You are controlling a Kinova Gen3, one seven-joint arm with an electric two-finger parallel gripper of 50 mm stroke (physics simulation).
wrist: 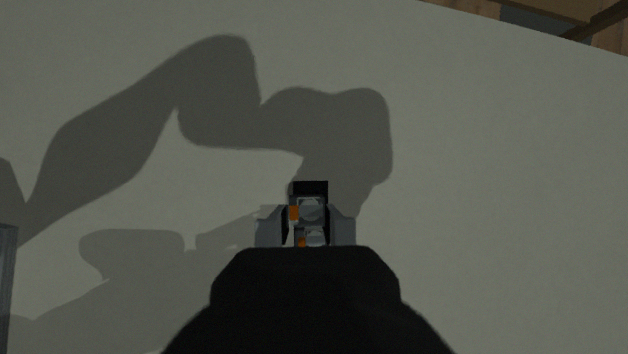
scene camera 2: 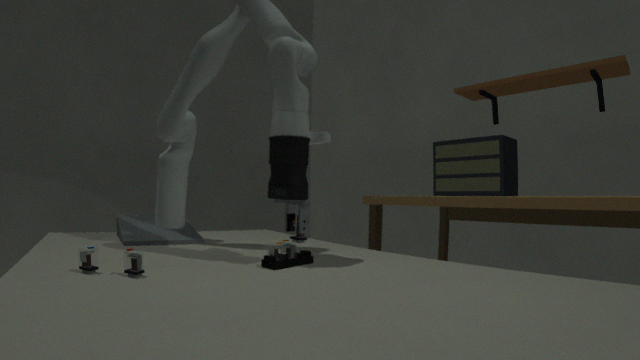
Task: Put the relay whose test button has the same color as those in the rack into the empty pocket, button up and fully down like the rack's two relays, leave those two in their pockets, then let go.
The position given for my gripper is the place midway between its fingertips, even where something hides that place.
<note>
In view: my gripper (scene camera 2: 296,232).
My gripper also shows in the wrist view (wrist: 305,217).
</note>
